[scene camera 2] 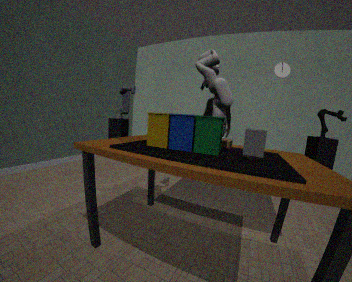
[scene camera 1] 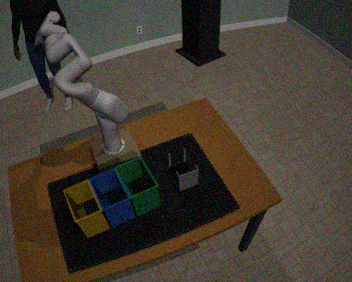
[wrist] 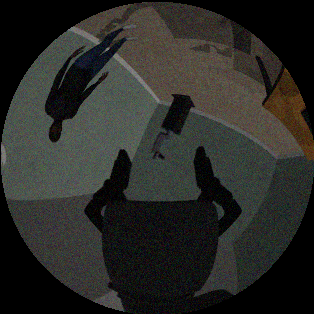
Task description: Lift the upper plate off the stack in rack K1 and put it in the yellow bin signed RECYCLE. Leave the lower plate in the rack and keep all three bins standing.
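Places are measured from the arm's base along level axes (x ahead, y left, z up), in millimetres.
Where they show: gripper, fingertip midpoint: (scene camera 2: 203, 88) (scene camera 1: 36, 45) (wrist: 161, 154); arm's base at its link origin: (scene camera 1: 113, 146).
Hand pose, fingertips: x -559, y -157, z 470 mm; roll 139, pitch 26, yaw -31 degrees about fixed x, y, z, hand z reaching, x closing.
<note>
Things, the pixels of their top centre, and the offset from my fingertips. Level surfaces: height alone.
- yellow bin at its top centre: (scene camera 1: 81, 200) (scene camera 2: 165, 113) dx +857, dy -141, dz -333 mm
- blue bin at its top centre: (scene camera 1: 108, 188) (scene camera 2: 187, 115) dx +873, dy -12, dz -333 mm
- green bin at its top centre: (scene camera 1: 135, 176) (scene camera 2: 211, 117) dx +888, dy +118, dz -333 mm
- grey holder at its top centre: (scene camera 1: 181, 160) (scene camera 2: 255, 129) dx +909, dy +345, dz -374 mm
- black mat at its surface level: dz -511 mm
The yellow bin (scene camera 1: 93, 225) (scene camera 2: 158, 131) stands upright at the left end of a row of three; no sign is readable. The blue bin (scene camera 1: 121, 212) (scene camera 2: 181, 132) stands beside it, then the green bin (scene camera 1: 147, 201) (scene camera 2: 208, 135), both upright. A grey holder (scene camera 1: 189, 180) (scene camera 2: 255, 143) with two thin upright posts behind its front panel stands apart, right of the green bin; it appears to be rack K1. Its inside is dark, and I cannot make out the plates. My gripper (wrist: 161, 154) is open and empty in the wrist view, facing the room's walls, away from the rack and bins.
The bins and rack stand on a black mat (scene camera 1: 172, 215) (scene camera 2: 275, 167) on the wooden table (scene camera 1: 225, 165) (scene camera 2: 150, 163) (wrist: 287, 102). The arm (scene camera 1: 75, 75) (scene camera 2: 220, 90) rises behind the bins. A person (scene camera 1: 37, 45) (wrist: 75, 87) stands behind it. A dark pillar (scene camera 1: 200, 30) stands farther back.
</note>
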